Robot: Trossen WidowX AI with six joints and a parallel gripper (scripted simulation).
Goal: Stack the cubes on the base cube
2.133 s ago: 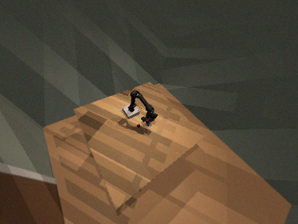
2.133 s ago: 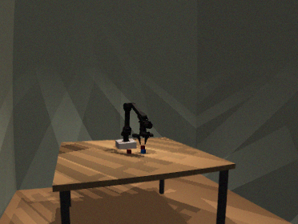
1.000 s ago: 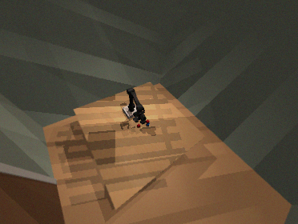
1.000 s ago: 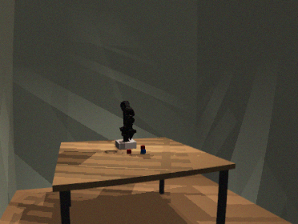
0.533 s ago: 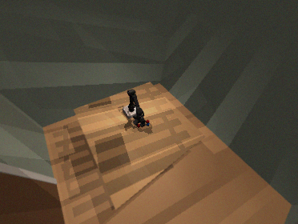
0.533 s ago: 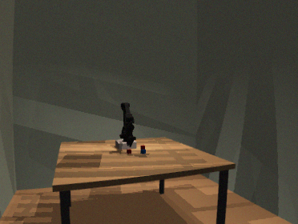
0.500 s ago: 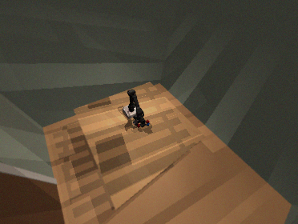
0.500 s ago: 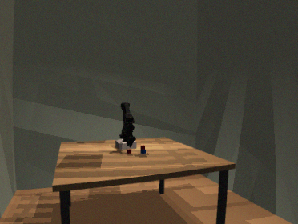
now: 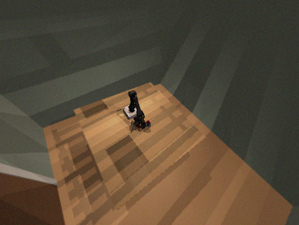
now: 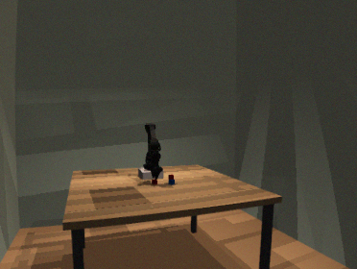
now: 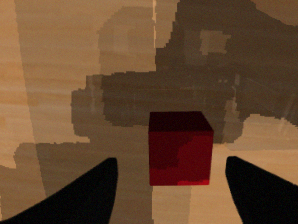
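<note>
Now: the blue base cube 60 mm ahead of my gripper tip, 110 mm to the left of it and 20 mm below it.
</note>
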